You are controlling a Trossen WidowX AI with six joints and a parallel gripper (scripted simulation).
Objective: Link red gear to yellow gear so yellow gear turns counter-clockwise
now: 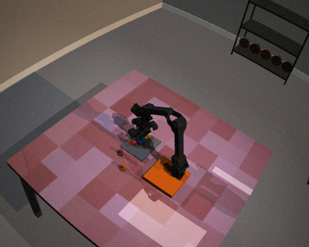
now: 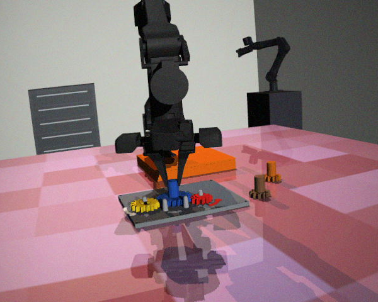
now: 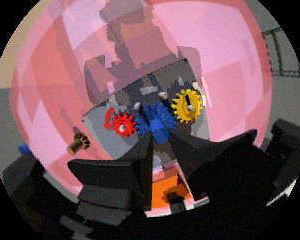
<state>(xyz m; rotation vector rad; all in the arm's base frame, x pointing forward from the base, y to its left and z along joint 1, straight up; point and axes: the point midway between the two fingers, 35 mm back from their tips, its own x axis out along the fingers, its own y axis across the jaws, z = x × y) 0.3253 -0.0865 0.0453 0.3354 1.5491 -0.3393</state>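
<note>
The blue gear is 1 cm below my gripper tip. Round my gripper tip: red gear 4 cm to the left, 2 cm below, 2 cm ahead; then yellow gear 6 cm to the right, 2 cm below.
</note>
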